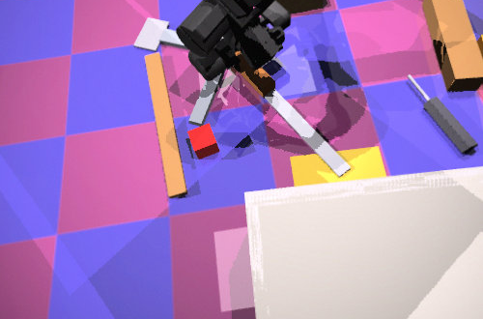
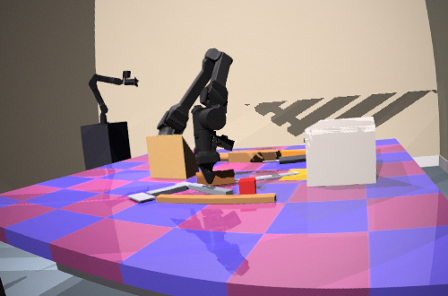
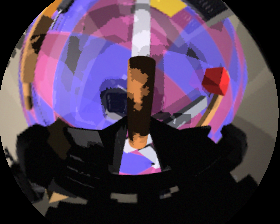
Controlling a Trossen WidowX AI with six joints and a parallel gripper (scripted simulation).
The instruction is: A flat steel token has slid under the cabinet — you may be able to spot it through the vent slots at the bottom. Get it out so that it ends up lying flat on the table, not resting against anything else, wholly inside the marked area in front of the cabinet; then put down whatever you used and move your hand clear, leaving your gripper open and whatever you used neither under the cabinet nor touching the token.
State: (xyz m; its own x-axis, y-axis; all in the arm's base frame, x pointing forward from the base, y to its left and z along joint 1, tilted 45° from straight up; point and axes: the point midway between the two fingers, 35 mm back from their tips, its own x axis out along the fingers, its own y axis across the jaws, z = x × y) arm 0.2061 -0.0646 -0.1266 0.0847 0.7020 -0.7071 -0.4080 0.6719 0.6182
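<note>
Now: the grey paddle-ended bar 50 mm to the right of my gripper tip and 20 mm behind it. From my gripper tip the other things lie so: grey t-shaped tool: 130 mm to the right, 110 mm behind; long wooden slat: 170 mm to the right, 70 mm ahead; red cube: 140 mm ahead, 110 mm to the right, 10 mm above.
</note>
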